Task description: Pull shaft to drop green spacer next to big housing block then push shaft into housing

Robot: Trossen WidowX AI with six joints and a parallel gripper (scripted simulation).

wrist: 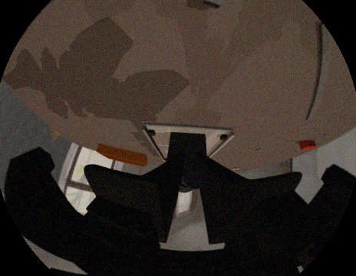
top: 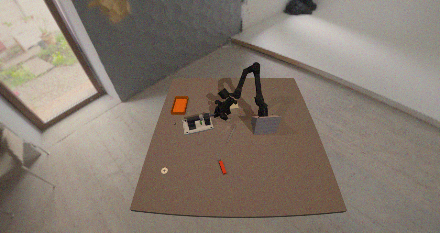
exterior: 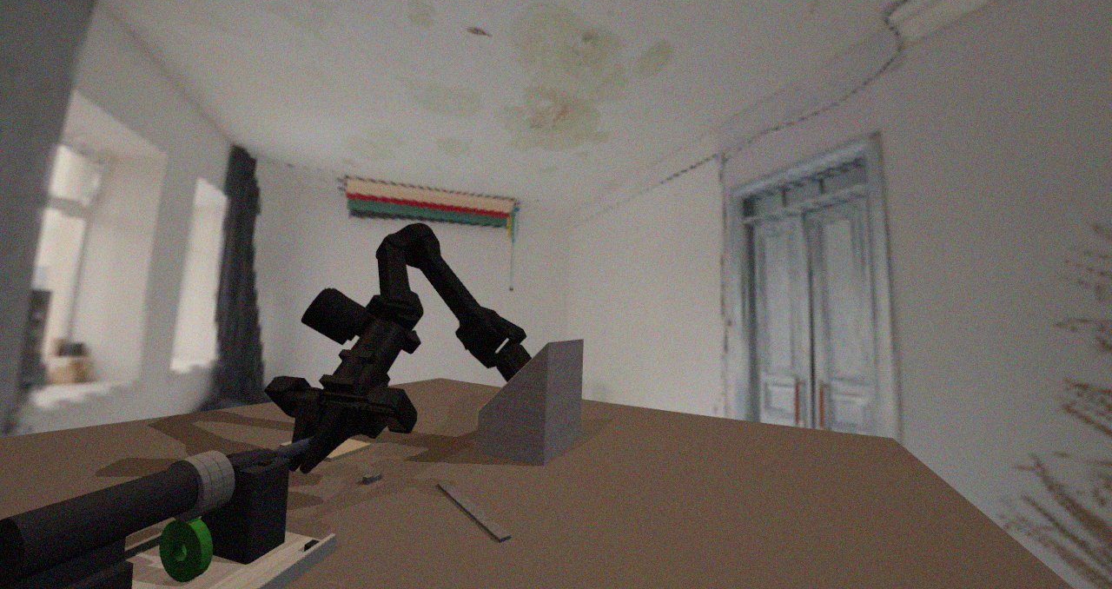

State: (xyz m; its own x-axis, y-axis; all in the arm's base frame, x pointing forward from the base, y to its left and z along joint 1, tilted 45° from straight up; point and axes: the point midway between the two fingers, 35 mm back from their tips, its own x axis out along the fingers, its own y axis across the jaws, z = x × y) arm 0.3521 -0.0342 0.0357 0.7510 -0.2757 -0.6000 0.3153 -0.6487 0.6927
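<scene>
The grey spacer lies 10 cm ahead of my gripper tip, 3 cm to the left of it and 2 cm above it. The rest, counted from my gripper tip: beige pad (15 cm behind, 20 cm to the right, 5 cm below); then green spacer (10 cm ahead, 3 cm to the left, 2 cm below); then grey bar (14 cm behind, 13 cm to the left, 5 cm below).
</scene>
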